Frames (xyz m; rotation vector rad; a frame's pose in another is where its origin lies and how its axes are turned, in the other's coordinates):
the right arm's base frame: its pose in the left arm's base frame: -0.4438 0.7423 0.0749 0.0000 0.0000 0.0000
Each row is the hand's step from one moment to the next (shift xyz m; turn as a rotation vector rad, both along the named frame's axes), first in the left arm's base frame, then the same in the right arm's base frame.
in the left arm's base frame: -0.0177 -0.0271 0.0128 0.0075 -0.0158 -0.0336
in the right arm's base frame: -0.0177 -0.0271 0.0128 0.0075 -0.0158 -0.0336
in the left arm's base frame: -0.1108 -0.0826 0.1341 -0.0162 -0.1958 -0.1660
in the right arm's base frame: -0.1108 -0.0826 0.1341 -0.0162 -0.1958 -0.1660
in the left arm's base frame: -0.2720 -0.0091 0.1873 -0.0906 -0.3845 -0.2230
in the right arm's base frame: -0.2720 -0.0091 0.1873 -0.0906 -0.3845 -0.2230
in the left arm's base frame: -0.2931 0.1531 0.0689 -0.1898 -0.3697 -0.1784
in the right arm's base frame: -0.2931 0.1531 0.0689 -0.1898 -0.3697 -0.1784
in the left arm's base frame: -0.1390 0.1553 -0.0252 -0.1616 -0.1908 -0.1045
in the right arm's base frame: -0.1390 0.1553 -0.0252 -0.1616 -0.1908 -0.1045
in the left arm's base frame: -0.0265 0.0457 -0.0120 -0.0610 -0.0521 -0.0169
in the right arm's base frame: -0.0265 0.0457 -0.0120 -0.0610 -0.0521 -0.0169
